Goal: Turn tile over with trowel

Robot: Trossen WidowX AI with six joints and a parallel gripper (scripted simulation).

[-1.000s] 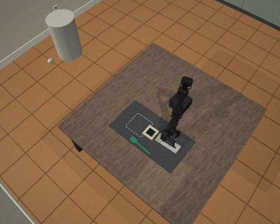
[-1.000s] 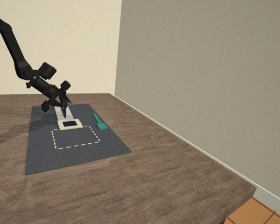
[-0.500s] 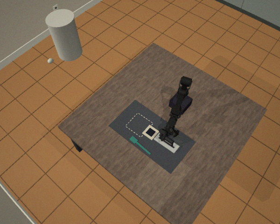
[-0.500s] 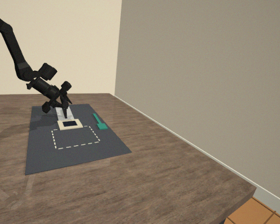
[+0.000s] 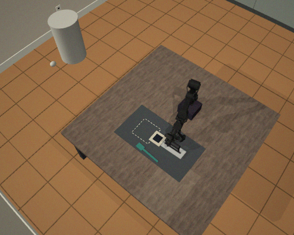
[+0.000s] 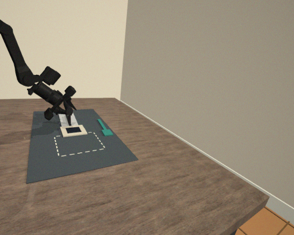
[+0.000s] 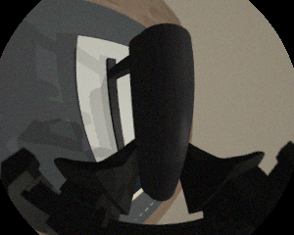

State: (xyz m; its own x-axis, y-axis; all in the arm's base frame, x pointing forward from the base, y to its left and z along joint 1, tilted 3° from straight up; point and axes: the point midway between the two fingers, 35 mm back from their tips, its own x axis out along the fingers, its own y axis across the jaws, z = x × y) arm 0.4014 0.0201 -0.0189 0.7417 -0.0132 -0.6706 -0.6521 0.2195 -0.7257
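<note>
Right now my gripper tip is 4 cm past the tile, 11 cm to the left of it and 5 cm above it. Also, from my gripper tip: grey mat 4 cm behind, 9 cm to the right, 7 cm below; teal trowel 10 cm ahead, 14 cm to the right, 5 cm below.
</note>
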